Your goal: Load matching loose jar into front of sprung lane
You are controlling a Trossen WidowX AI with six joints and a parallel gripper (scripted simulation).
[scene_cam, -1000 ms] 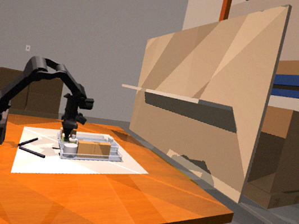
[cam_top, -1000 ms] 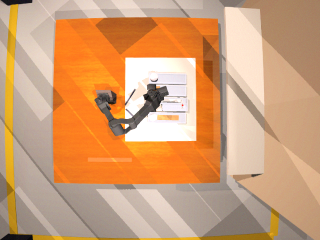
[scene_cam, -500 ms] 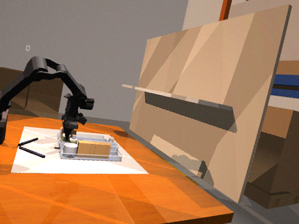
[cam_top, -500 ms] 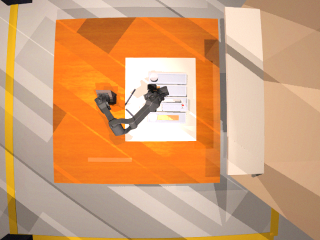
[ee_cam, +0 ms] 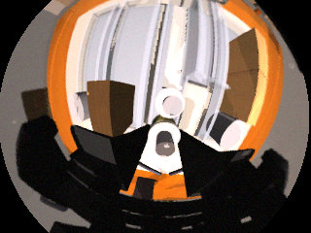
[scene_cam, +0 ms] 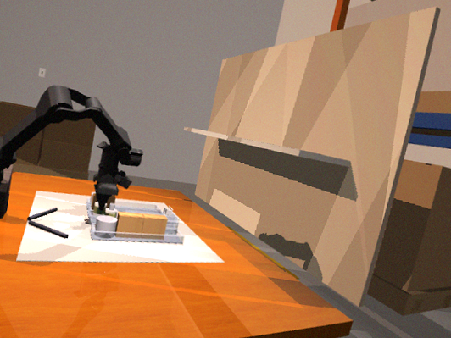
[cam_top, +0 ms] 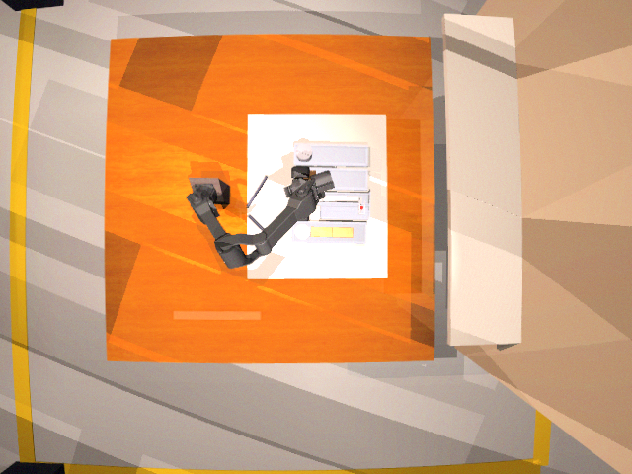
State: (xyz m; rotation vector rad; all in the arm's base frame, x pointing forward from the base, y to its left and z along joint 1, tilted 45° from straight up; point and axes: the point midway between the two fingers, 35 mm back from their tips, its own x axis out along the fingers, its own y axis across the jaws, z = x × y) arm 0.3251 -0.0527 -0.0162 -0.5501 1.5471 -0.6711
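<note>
Right now my gripper tip is 140 mm short of the rack, 30 mm to the left of it and 30 mm above it.
</note>
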